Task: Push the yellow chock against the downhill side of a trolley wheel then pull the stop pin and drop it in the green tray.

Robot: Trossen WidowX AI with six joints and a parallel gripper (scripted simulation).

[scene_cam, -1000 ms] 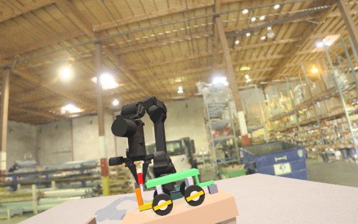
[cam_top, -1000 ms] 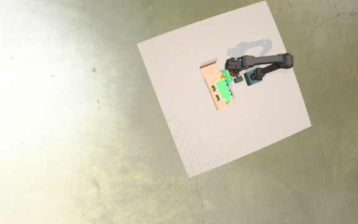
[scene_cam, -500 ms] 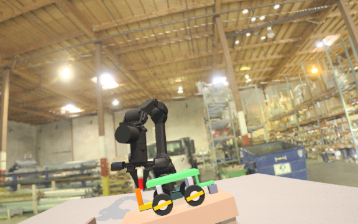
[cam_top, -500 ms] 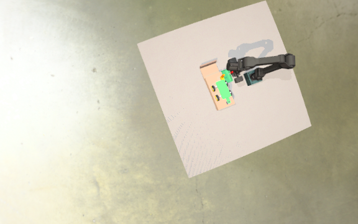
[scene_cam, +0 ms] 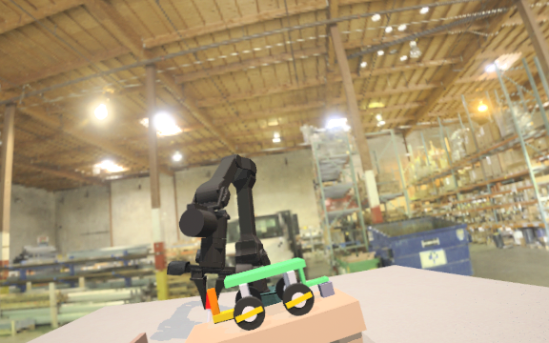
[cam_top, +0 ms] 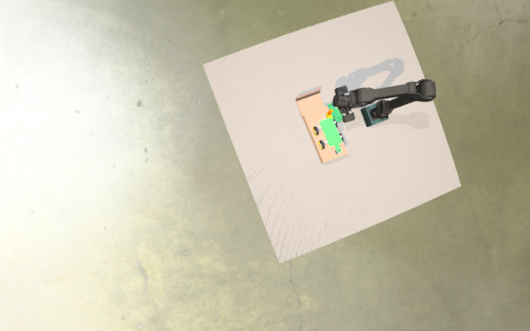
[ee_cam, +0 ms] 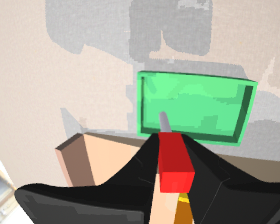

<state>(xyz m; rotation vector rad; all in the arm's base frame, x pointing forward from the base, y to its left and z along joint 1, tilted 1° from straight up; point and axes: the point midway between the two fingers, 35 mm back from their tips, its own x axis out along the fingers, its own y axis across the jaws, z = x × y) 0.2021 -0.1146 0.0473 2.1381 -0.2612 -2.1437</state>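
Now: the green tray 80 mm below my gripper tip and 20 mm to the left of it. From my gripper tip the other things lie so: peach ramp (130 mm ahead, 120 mm to the left, 20 mm below); stop pin (right at my gripper tip).
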